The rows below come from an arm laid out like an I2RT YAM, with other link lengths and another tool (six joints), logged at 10 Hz.
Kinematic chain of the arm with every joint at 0, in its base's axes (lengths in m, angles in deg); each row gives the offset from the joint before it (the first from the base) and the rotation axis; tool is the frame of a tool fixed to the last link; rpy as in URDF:
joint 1: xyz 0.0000 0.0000 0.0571 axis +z
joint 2: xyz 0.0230 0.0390 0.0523 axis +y
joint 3: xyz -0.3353 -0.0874 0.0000 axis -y
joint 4: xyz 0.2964 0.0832 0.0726 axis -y
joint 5: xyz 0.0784 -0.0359 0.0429 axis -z
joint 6: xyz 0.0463 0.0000 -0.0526 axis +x
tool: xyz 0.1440 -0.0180 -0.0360 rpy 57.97 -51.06 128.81
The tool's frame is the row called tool.
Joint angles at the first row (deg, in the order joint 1, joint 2, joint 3, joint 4, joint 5, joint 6):
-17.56, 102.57, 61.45, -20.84, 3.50, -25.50
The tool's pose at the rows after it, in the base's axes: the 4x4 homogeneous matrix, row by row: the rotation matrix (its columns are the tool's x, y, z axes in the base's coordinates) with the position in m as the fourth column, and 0 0 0 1 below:
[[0.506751, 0.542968, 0.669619, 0.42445], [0.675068, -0.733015, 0.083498, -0.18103], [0.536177, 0.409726, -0.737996, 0.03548], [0, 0, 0, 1]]
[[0.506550, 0.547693, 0.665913, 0.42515], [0.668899, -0.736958, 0.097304, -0.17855], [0.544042, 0.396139, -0.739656, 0.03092], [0, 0, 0, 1]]
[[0.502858, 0.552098, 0.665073, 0.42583], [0.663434, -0.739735, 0.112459, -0.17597], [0.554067, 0.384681, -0.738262, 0.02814], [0, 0, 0, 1]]
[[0.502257, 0.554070, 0.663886, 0.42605], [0.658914, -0.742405, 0.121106, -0.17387], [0.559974, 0.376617, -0.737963, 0.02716], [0, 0, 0, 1]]
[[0.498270, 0.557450, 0.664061, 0.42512], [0.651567, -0.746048, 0.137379, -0.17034], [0.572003, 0.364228, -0.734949, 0.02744], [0, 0, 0, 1]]
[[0.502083, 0.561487, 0.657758, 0.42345], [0.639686, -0.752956, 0.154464, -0.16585], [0.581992, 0.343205, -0.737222, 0.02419], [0, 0, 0, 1]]
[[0.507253, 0.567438, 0.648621, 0.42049], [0.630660, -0.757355, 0.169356, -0.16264], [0.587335, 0.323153, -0.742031, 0.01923], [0, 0, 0, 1]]
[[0.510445, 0.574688, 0.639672, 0.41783], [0.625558, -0.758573, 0.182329, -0.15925], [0.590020, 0.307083, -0.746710, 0.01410], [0, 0, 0, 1]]
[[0.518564, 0.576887, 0.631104, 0.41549], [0.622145, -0.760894, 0.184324, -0.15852], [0.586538, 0.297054, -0.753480, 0.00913], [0, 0, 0, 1]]
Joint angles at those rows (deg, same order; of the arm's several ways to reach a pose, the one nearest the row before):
-17.75, 103.50, 61.01, -20.48, 3.06, -25.57
-17.75, 104.10, 61.08, -20.48, 2.29, -25.44
-17.80, 104.39, 61.08, -20.47, 1.38, -25.41
-17.75, 104.51, 61.17, -20.69, 0.88, -25.25
-17.80, 104.24, 61.09, -21.11, -0.14, -25.13
-17.75, 104.49, 61.08, -21.70, -1.11, -24.71
-17.82, 104.85, 60.85, -22.05, -1.89, -24.60
-17.75, 105.20, 60.48, -22.15, -2.46, -24.59
-17.75, 105.71, 60.27, -22.15, -2.44, -24.49

